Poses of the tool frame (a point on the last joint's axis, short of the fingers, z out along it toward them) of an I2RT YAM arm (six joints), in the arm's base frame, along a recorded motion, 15 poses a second.
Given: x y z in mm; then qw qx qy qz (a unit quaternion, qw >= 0).
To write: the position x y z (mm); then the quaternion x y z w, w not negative. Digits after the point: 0 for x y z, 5 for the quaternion.
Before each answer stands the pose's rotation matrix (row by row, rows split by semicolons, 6 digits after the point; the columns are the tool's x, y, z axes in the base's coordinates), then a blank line. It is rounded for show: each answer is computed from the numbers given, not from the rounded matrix.
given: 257 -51 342 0.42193 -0.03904 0.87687 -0.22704
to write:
-0.640901 0.123124 0.757685; -0.260057 0.893857 -0.365226; -0.722230 -0.431115 -0.540855

257 -51 342 -0.03904 0.87687 -0.22704 0.42193
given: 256 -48 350 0.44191 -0.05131 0.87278 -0.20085
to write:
-0.604167 0.087950 0.791989; -0.267079 0.914053 -0.305246; -0.750767 -0.395943 -0.528751

256 -48 350 -0.05131 0.87278 -0.20085 0.44191
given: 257 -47 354 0.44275 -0.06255 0.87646 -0.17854
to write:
-0.600119 0.048452 0.798442; -0.267743 0.928422 -0.257579; -0.753771 -0.368355 -0.544191

257 -47 354 -0.06255 0.87646 -0.17854 0.44275
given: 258 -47 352 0.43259 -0.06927 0.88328 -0.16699
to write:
-0.616136 0.022107 0.787330; -0.266846 0.934632 -0.235066; -0.741060 -0.354928 -0.569961

258 -47 352 -0.06927 0.88328 -0.16699 0.43259
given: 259 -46 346 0.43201 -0.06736 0.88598 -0.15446
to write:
-0.617656 0.014097 0.786322; -0.252819 0.943209 -0.215499; -0.744704 -0.331901 -0.579014

259 -46 346 -0.06736 0.88598 -0.15446 0.43201
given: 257 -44 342 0.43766 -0.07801 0.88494 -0.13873
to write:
-0.604735 -0.016635 0.796253; -0.259502 0.949337 -0.177252; -0.752964 -0.313820 -0.578414

257 -44 342 -0.07801 0.88494 -0.13873 0.43766
